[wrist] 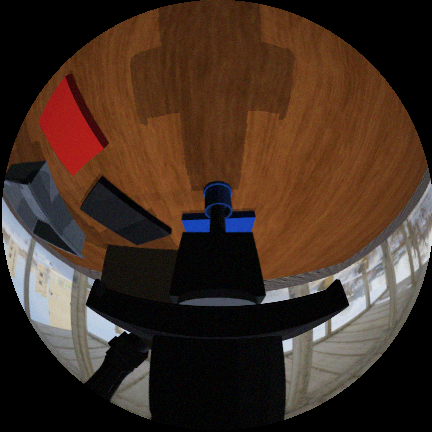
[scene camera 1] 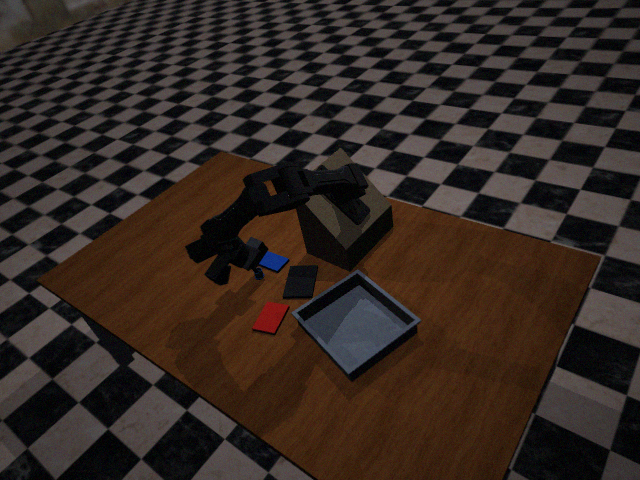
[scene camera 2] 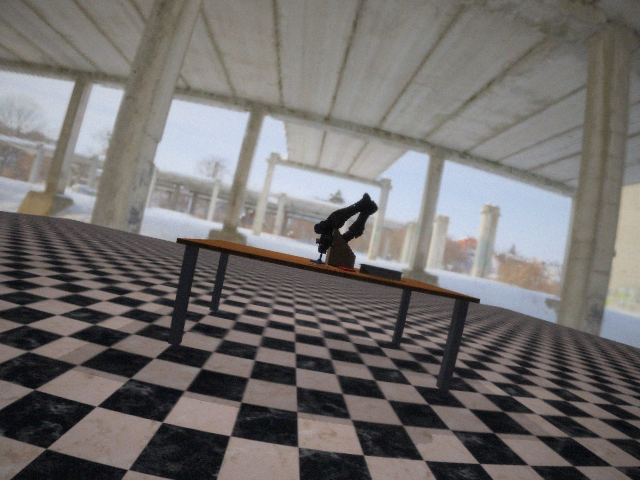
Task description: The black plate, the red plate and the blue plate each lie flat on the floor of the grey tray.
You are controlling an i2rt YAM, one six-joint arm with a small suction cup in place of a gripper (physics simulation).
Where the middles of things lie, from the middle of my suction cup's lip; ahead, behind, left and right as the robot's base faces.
The blue plate (wrist: pixel 239 221) lies 60 mm behind my suction cup. Also, from my suction cup: grey tray (scene camera 1: pixel 356 323): 40 mm ahead, 360 mm to the left, 20 mm above; red plate (scene camera 1: pixel 273 314): 110 mm ahead, 140 mm to the left; black plate (scene camera 1: pixel 300 283): 30 mm behind, 130 mm to the left.
